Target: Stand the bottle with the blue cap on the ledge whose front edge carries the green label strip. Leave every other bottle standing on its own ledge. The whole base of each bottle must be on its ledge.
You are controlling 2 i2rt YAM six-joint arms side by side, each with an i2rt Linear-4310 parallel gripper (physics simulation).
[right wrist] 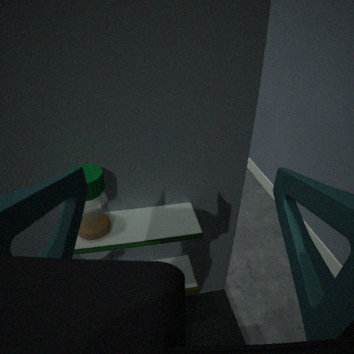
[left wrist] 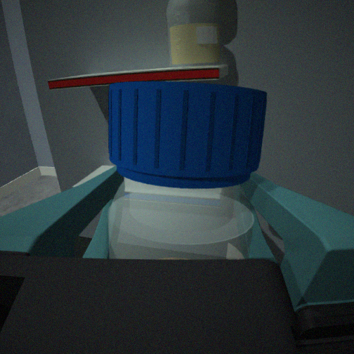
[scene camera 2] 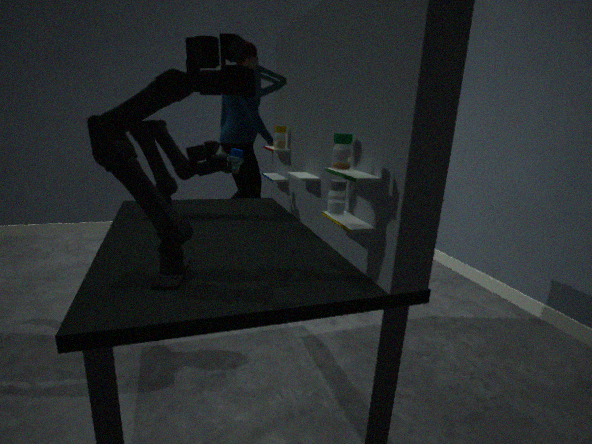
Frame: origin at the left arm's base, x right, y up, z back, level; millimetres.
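Seen in the pictures: left gripper, fingertip midpoint: point(scene camera 2: 241, 159); right gripper, fingertip midpoint: point(scene camera 2: 284, 83); right arm's base, origin of the base link: point(scene camera 2: 172, 273).
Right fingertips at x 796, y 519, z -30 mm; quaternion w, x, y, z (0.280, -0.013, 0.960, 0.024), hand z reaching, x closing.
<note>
Pixels of each thing's top centre, then the offset from my right fingertips to it. "spot": a spot on its surface instead. Level surfaces: height alone.
- blue-capped bottle, middle of its top: point(scene camera 2: 235, 148) dy -221, dx -666, dz -250 mm
- green-strip ledge, middle of its top: point(scene camera 2: 351, 172) dy -223, dx +57, dz -214 mm
- green-capped bottle, middle of its top: point(scene camera 2: 343, 133) dy -118, dx -7, dz -233 mm
- yellow-capped bottle, middle of its top: point(scene camera 2: 280, 126) dy -118, dx -628, dz -468 mm
- red-strip ledge, surface spot: point(scene camera 2: 283, 149) spot: dy -222, dx -600, dz -470 mm
- pale bottle, middle of its top: point(scene camera 2: 338, 180) dy -258, dx -12, dz -232 mm
- yellow-strip ledge, middle of its top: point(scene camera 2: 347, 219) dy -363, dx +57, dz -214 mm
- blue-strip ledge, middle of its top: point(scene camera 2: 274, 176) dy -363, dx -692, dz -495 mm
- table, its level: dy -519 mm
The blue-capped bottle point(scene camera 2: 236, 161) point(left wrist: 181, 220) is clear, nearly upright and in the air. My left gripper point(scene camera 2: 233, 164) point(left wrist: 178, 176) is shut on it below the cap, left of the ledges in the scene view. The green-strip ledge point(scene camera 2: 360, 175) point(right wrist: 155, 222) holds a green-capped bottle point(scene camera 2: 342, 151) point(right wrist: 93, 225) at its left part in the right wrist view; bare ledge shows beside it. My right gripper point(scene camera 2: 284, 80) point(right wrist: 179, 177) is open and empty, above and left of that ledge in the scene view.
A yellow-capped bottle point(scene camera 2: 280, 137) point(left wrist: 194, 42) stands on the red-strip ledge point(scene camera 2: 283, 149) point(left wrist: 135, 77). A pale bottle point(scene camera 2: 337, 198) stands on the yellow-strip ledge point(scene camera 2: 357, 223), under the green-strip one. A blue-strip ledge point(scene camera 2: 275, 177) and another ledge point(scene camera 2: 304, 175) hold no bottle. A person point(scene camera 2: 240, 120) stands behind the table point(scene camera 2: 240, 250).
</note>
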